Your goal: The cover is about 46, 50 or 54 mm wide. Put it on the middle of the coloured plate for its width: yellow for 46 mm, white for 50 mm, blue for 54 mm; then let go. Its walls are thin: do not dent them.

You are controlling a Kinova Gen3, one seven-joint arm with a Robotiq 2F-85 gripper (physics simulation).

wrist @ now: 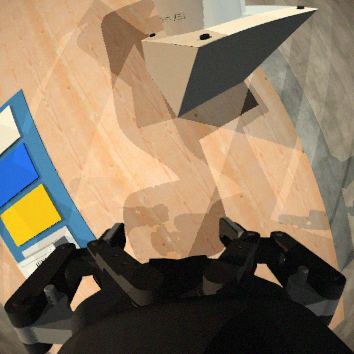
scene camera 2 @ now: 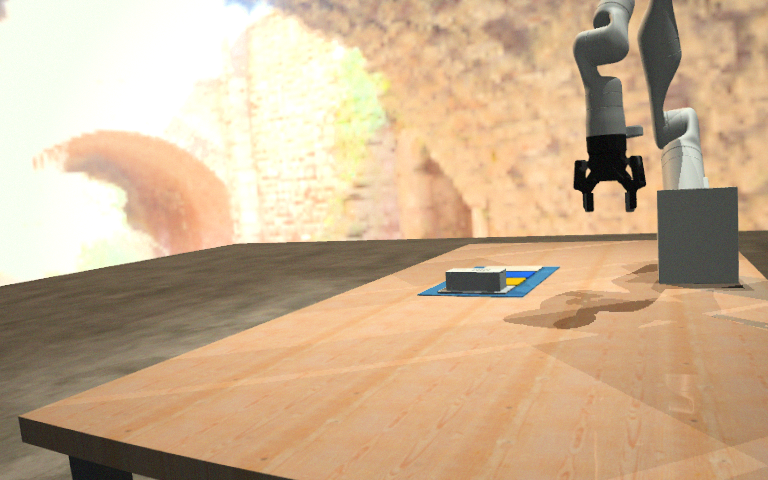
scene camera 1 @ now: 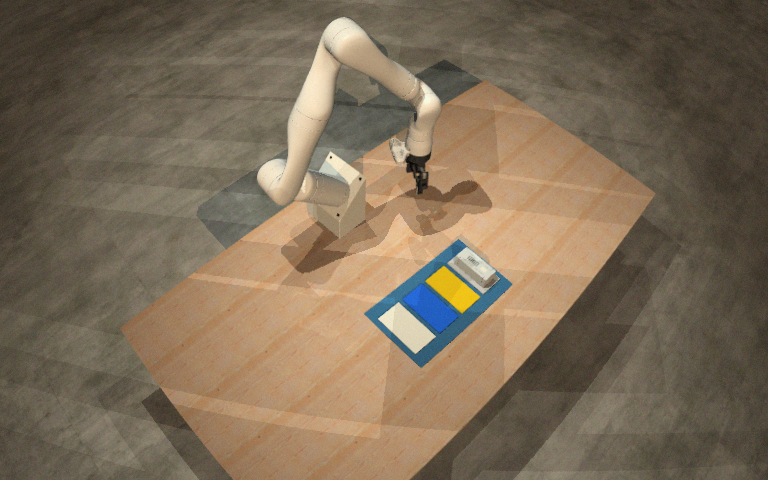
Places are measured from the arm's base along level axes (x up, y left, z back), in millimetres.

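Pixels of known places: gripper, fingertip midpoint: (wrist: 172, 230) (scene camera 2: 609, 212) (scene camera 1: 414, 182); arm's base at its link origin: (wrist: 202, 21) (scene camera 2: 686, 216) (scene camera 1: 336, 191).
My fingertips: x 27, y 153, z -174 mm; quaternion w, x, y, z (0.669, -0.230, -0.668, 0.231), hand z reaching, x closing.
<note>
For each thing: its top centre in the pictures, then the offset to it from my fingertips. "pt": a spot on its surface instead. Level surfaces: height alone.
- cover at its top centre: (scene camera 2: 475, 270) (wrist: 39, 265) (scene camera 1: 476, 263) dx -114, dy -59, dz -276 mm
- light plate at a spot on its surface: (wrist: 49, 241) pt dx -154, dy -83, dz -253 mm
- blue mat at its surface level: dx -159 mm
- yellow plate at its top centre: (scene camera 2: 489, 280) (wrist: 27, 217) (scene camera 1: 452, 288) dx -154, dy -152, dz -258 mm
- blue plate at its top centre: (scene camera 2: 501, 274) (wrist: 7, 177) (scene camera 1: 430, 307) dx -154, dy -246, dz -241 mm
- white plate at its top centre: (scene camera 2: 511, 268) (scene camera 1: 406, 327) dx -154, dy -339, dz -224 mm
- wooden table at its surface level: dx -160 mm
The cover (scene camera 1: 474, 267) (scene camera 2: 474, 280) (wrist: 35, 264) is a pale grey-white oblong box with small dark print on top. It stands upright on a light plate (wrist: 49, 241) at one end of the blue mat (scene camera 1: 423, 360) (scene camera 2: 532, 283) (wrist: 70, 215). Beside it lie the yellow plate (scene camera 1: 451, 289) (scene camera 2: 515, 281) (wrist: 31, 215), the blue plate (scene camera 1: 430, 308) (scene camera 2: 519, 275) (wrist: 17, 172) and the white plate (scene camera 1: 406, 328) (wrist: 7, 131). My gripper (scene camera 1: 420, 188) (scene camera 2: 609, 202) (wrist: 172, 230) is open and empty, pointing down high above the table, away from the mat on the robot base's side. In the wrist view a finger linkage hides part of the cover.
The robot's box-shaped base (scene camera 1: 343, 217) (scene camera 2: 697, 237) (wrist: 215, 70) stands near the table's back edge, to one side of the gripper. The wooden table (scene camera 1: 271, 350) (scene camera 2: 339, 350) extends around the mat. Arm shadows fall on the wood below the gripper.
</note>
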